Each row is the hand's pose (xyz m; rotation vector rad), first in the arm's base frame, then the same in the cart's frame.
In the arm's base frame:
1: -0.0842 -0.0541 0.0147 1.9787 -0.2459 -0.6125
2: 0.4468 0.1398 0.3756 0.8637 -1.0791 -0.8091
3: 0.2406 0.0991 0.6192 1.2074 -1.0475 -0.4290
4: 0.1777 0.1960 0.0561 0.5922 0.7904 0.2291
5: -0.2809 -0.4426 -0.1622 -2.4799 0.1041 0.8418
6: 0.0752 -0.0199 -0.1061 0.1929 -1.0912 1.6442
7: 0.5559 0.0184 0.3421 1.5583 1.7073 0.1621
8: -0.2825 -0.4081 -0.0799 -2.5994 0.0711 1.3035
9: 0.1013 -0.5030 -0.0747 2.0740 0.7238 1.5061
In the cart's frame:
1: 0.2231 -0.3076 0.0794 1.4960 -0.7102 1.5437
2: -0.2692 0.0879 0.3053 1.3756 -2.1764 0.9639
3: -0.4479 -0.1007 0.1156 1.2596 -1.9286 1.5483
4: 0.1104 0.0353 0.1298 -0.3668 -0.7550 0.9067
5: 0.4500 -0.7042 0.1897 2.4695 1.0322 1.3787
6: 0.2962 -0.1707 0.2101 1.3055 1.5010 -1.9133
7: -0.2651 0.0559 0.4688 0.1422 0.5279 1.0149
8: 0.3708 -0.6906 0.1507 2.4673 0.5977 1.1023
9: 0.2635 -0.5536 0.5057 -0.2295 0.6760 2.3449

